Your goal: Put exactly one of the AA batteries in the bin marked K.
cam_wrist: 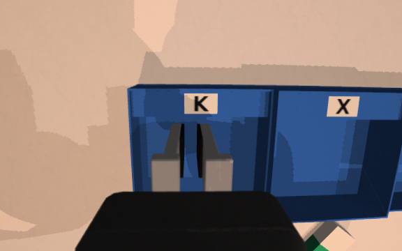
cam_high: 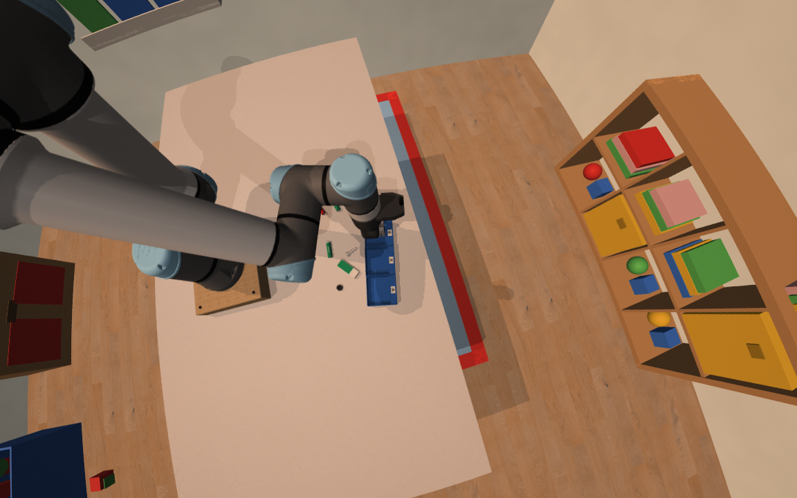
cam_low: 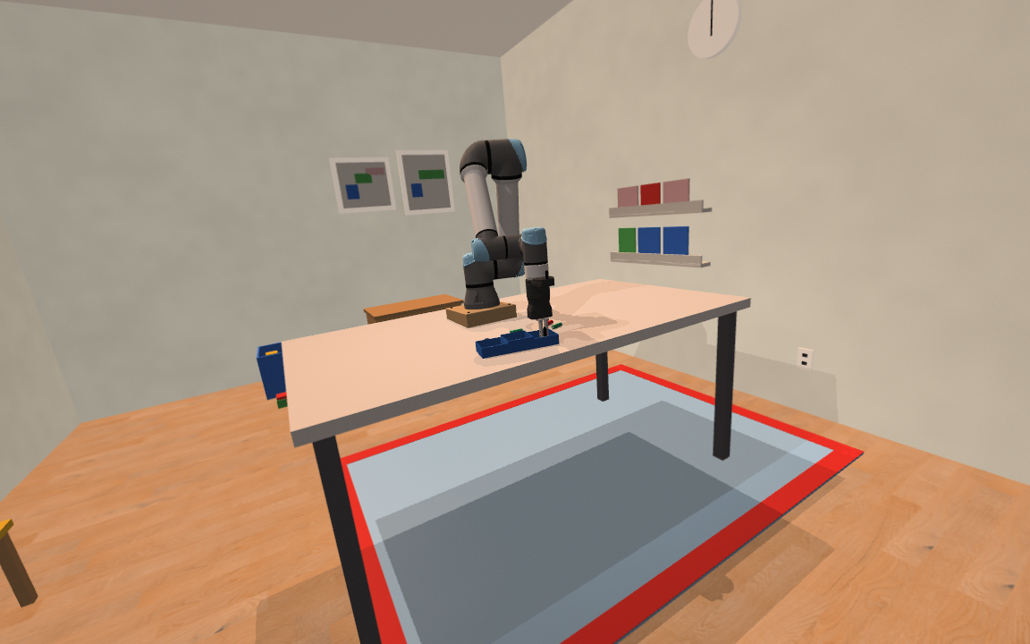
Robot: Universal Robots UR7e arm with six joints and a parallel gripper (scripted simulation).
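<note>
Right now my hand is 16 cm past the green AA battery, 3 cm to the right of it and 3 cm above it. Also, from my hand: green-and-white block (13 cm behind, 6 cm to the right, 3 cm below); grey bolt (11 cm behind, 3 cm below, 1 cm to the right); blue bin row (8 cm to the right, 4 cm behind, 2 cm below).
</note>
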